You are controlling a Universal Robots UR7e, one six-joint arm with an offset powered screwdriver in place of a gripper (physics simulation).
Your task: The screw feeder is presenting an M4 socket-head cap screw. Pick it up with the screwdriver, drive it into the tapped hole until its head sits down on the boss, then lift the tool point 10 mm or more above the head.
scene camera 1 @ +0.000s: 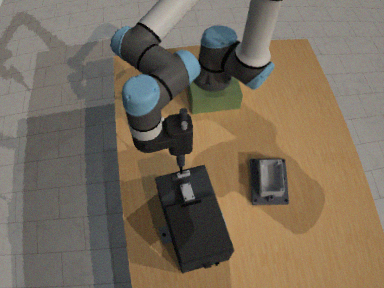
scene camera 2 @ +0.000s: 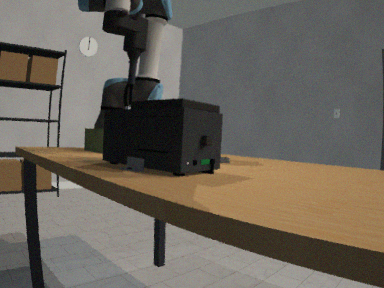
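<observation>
The black screw feeder (scene camera 1: 200, 232) (scene camera 2: 155, 132) stands on the table. My screwdriver (scene camera 1: 181, 171) (scene camera 2: 128, 103) points down, with its tip at the small light pick-up block (scene camera 1: 183, 174) at the feeder's back end; contact is too small to judge. The screw cannot be made out at the tip, so I cannot tell if the bit holds it. A light grey open housing (scene camera 1: 271, 179) sits on a dark base plate (scene camera 1: 255, 199) to the right of the feeder. The tapped hole and its boss are too small to make out clearly. The feeder largely hides the housing in scene camera 2.
The wooden table (scene camera 1: 310, 125) (scene camera 2: 300, 200) carries a green block (scene camera 1: 216, 100) (scene camera 2: 93, 139) under the arm's base. A light plate (scene camera 1: 187, 192) lies on the feeder top. A small grey bracket (scene camera 1: 165, 234) (scene camera 2: 135, 163) sticks out at the feeder's side. A shelf unit (scene camera 2: 61, 100) stands behind.
</observation>
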